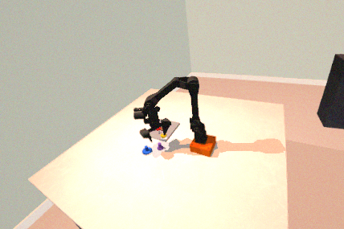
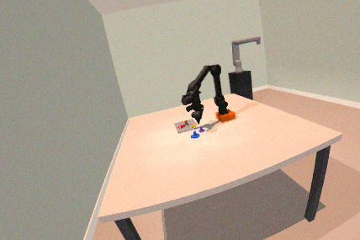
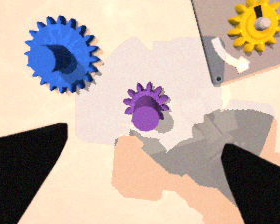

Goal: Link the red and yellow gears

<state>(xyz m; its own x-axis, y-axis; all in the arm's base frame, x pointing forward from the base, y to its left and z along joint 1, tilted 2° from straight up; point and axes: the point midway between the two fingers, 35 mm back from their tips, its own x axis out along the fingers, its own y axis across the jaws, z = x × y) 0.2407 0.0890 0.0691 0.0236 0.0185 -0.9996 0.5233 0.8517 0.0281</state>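
Now: the purple gear 6 cm below my gripper tip. The rest, counted from my gripper tip: brown gear (17 cm to the right, 6 cm ahead, 5 cm below); then blue gear (7 cm ahead, 6 cm below, 5 cm to the left); then yellow gear (10 cm to the right, 6 cm below, 3 cm ahead).
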